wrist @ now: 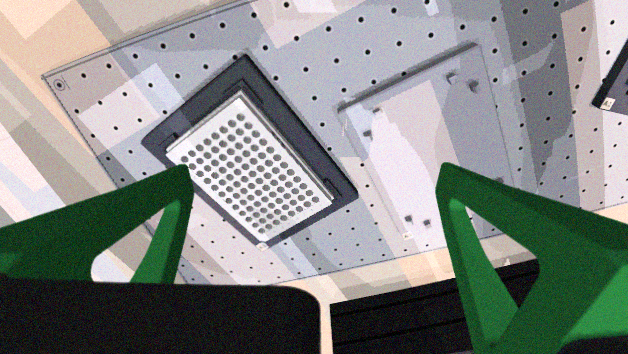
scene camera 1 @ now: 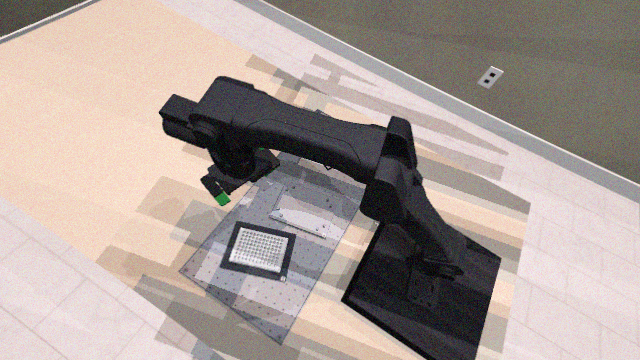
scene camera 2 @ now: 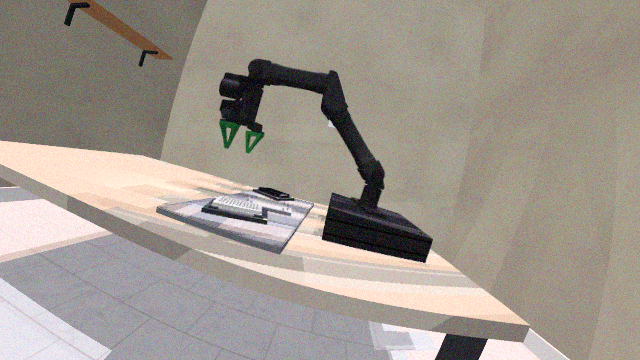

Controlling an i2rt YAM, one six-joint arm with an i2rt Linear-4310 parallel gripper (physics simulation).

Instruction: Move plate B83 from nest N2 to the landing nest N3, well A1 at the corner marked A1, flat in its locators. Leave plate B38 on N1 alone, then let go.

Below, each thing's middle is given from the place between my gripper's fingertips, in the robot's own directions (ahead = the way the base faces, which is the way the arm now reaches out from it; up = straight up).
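Labels:
White well plate point(scene camera 1: 252, 248): 6 cm behind my hand, 9 cm to the left of it, 15 cm below it.

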